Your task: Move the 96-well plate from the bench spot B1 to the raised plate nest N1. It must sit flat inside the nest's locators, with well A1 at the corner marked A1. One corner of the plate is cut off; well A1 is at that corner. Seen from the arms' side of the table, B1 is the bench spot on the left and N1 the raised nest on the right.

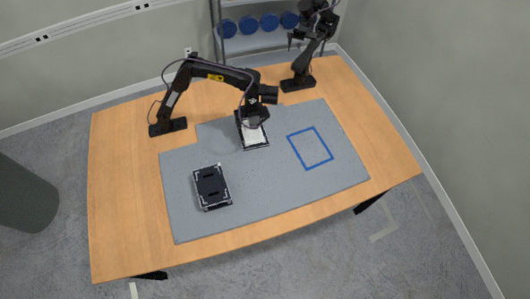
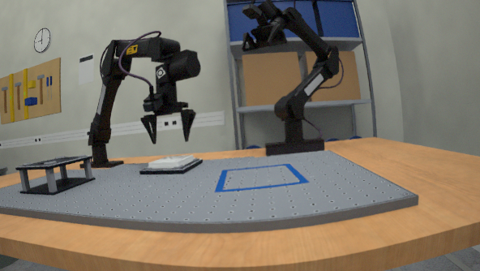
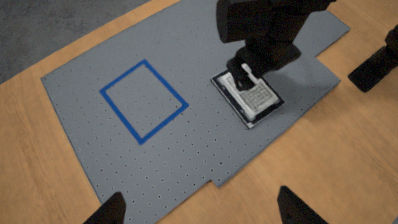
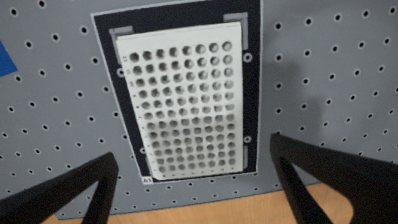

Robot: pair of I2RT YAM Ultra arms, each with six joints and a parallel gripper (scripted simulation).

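Now: right hand 6 cm above the white 96-well plate.
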